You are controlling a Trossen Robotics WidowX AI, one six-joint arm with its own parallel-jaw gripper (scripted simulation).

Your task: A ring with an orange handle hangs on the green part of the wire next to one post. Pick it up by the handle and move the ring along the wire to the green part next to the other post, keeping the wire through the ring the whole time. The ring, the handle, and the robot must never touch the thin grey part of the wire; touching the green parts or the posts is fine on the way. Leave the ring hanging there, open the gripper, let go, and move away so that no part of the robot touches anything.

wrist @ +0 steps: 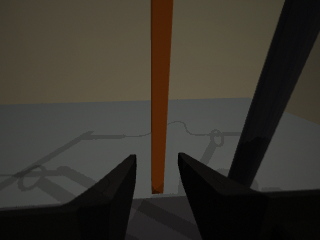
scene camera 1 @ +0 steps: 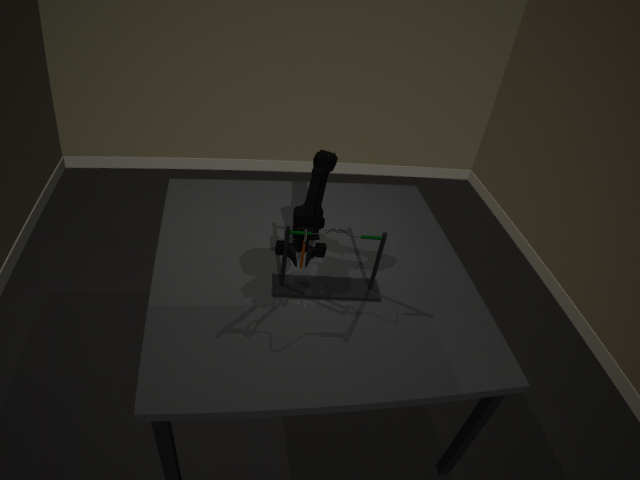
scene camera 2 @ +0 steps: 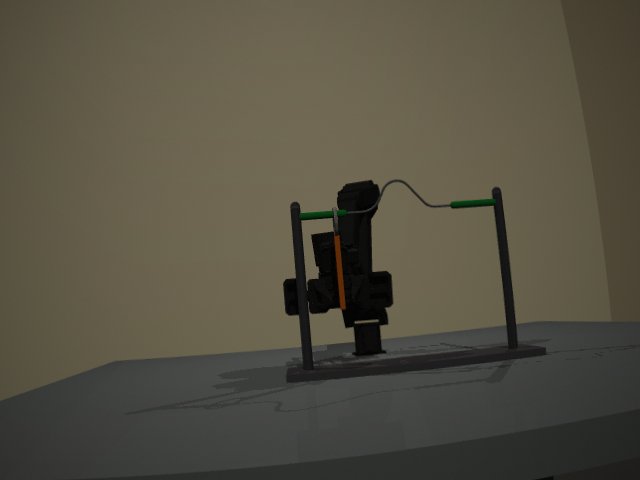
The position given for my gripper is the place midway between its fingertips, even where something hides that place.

I see my gripper (scene camera 2: pixel 342 300) and a dark bar (scene camera 2: pixel 308 372).
My gripper is seen too in the wrist view (wrist: pixel 157 158). The dark bar also shows in scene camera 1 (scene camera 1: pixel 294 286).
